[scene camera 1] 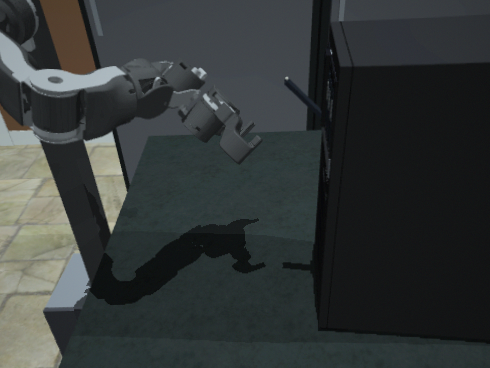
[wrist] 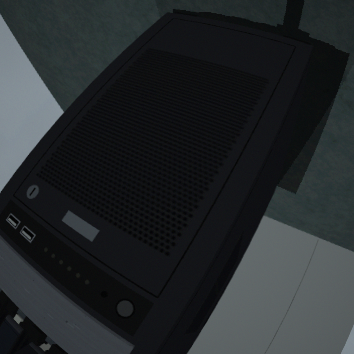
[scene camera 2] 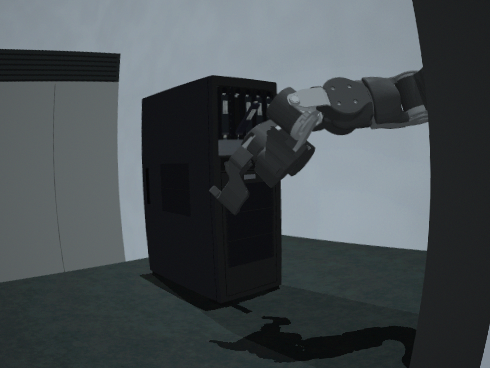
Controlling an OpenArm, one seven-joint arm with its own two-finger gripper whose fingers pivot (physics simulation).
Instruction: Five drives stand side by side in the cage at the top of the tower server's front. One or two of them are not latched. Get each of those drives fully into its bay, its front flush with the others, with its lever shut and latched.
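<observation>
The dark tower server [scene camera 1: 410,175] [scene camera 2: 180,125] [wrist: 195,125] stands upright. Its upright drives [scene camera 2: 225,112] [wrist: 9,334] fill the top cage; the wrist view cuts most of them off at bottom left. One lever [scene camera 1: 302,95] [scene camera 2: 248,118] stands open, slanting up and outward from its lower end. It seems to belong to the second drive from the left in scene camera 2. Whether that drive protrudes is unclear, and the arm partly hides the right-hand drives. My gripper [scene camera 1: 255,132] [scene camera 2: 223,194] is open and empty, in front of the tower and lower than the lever, apart from both.
Below the cage are a grey strip [wrist: 55,305], a panel with USB ports and a round button [wrist: 125,308], and a perforated front. The tower stands on a dark green table [scene camera 1: 200,180] [scene camera 2: 90,310]. A pale cabinet [scene camera 2: 60,170] [wrist: 280,285] stands beyond it.
</observation>
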